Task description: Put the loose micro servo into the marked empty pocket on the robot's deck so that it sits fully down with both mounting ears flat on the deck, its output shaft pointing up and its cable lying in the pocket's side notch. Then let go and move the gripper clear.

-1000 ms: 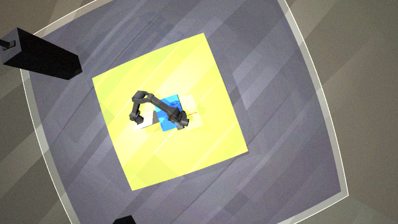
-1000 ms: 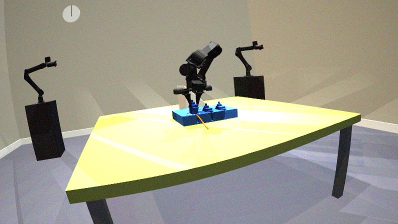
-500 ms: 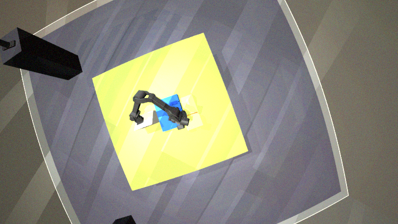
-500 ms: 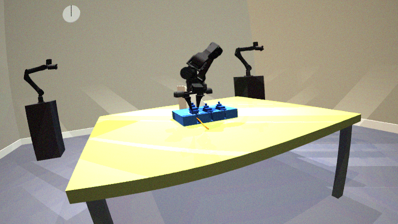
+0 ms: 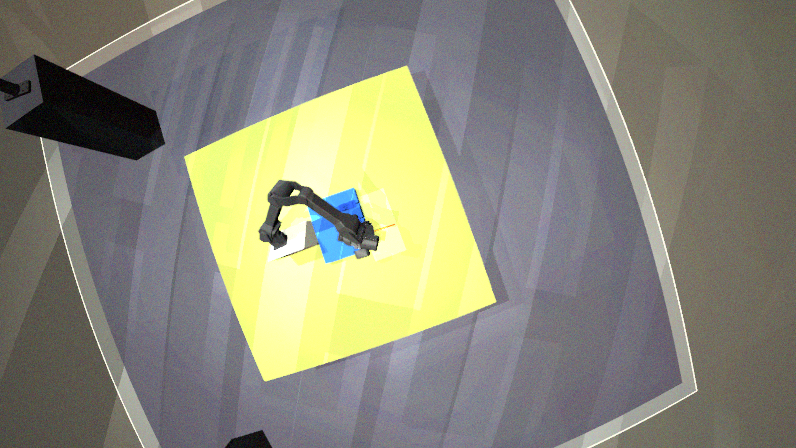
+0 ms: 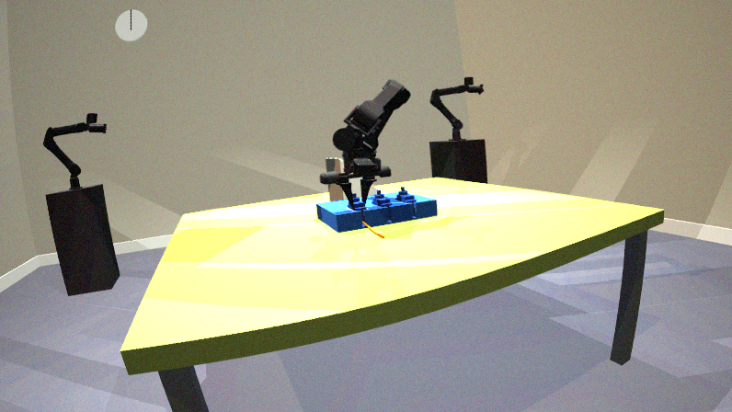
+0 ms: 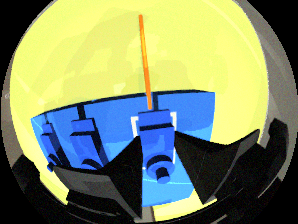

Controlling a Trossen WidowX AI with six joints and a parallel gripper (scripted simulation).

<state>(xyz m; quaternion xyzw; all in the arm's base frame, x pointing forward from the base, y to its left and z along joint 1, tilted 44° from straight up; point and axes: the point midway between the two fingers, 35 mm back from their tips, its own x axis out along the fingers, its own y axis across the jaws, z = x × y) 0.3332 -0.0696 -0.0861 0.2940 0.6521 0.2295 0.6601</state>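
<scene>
The blue deck lies 12 cm behind my gripper tip, 8 cm to the left of it and 3 cm below it.
</scene>
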